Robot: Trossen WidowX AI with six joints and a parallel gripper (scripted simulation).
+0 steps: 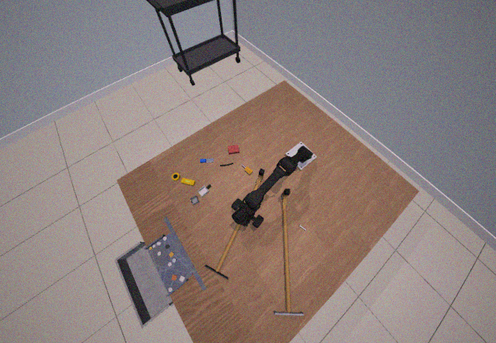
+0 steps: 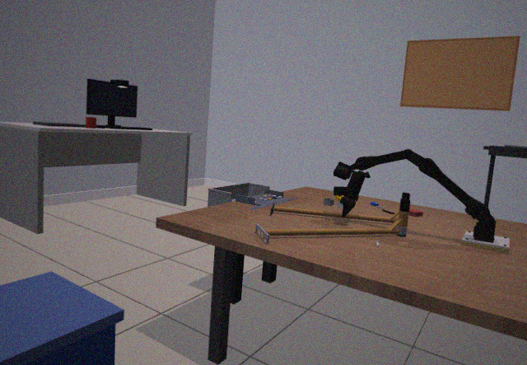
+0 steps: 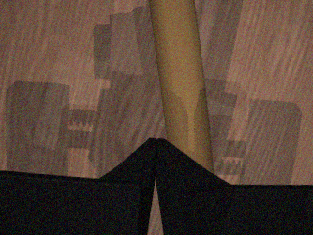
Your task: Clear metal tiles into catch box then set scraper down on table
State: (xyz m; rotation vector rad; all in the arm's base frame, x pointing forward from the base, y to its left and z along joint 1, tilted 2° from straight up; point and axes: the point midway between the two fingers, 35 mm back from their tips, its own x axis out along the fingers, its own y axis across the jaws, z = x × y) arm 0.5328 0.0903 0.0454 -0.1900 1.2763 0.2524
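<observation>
Right now the long scraper is 30 mm ahead of my gripper tip, 10 mm to the right of it and 50 mm above it. From my gripper tip the other things lie so: scoop (100 mm ahead, 290 mm to the right, 10 mm below); yellow ribbed bit (190 mm behind, 240 mm to the right); long yellow-handled tool (90 mm behind, 260 mm to the left, 50 mm above).
</observation>
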